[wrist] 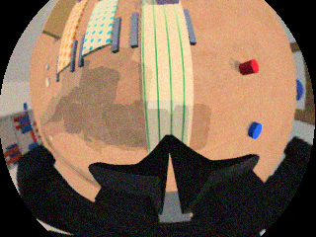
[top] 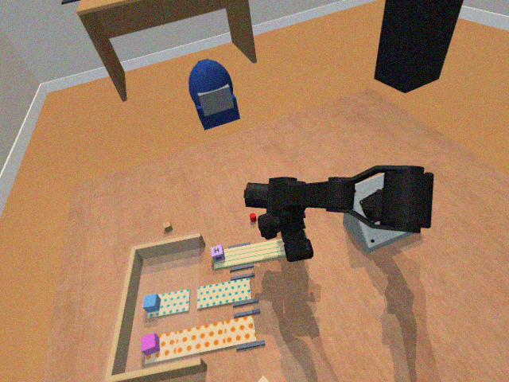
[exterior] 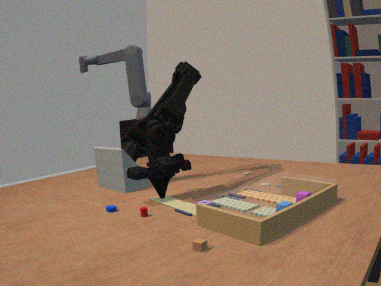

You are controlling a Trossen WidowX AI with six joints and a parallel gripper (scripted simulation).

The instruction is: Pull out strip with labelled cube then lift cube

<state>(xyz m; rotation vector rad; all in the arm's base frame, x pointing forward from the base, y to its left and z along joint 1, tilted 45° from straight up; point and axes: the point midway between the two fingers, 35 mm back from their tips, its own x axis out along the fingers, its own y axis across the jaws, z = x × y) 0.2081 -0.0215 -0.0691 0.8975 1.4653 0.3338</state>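
Right now the red cylinder is 140 mm to the right of my gripper tip, 50 mm ahead of it and 10 mm above it. Also, from my gripper tip: small tan cube 290 mm ahead, 250 mm to the right; blue disc 160 mm to the right, 60 mm behind.
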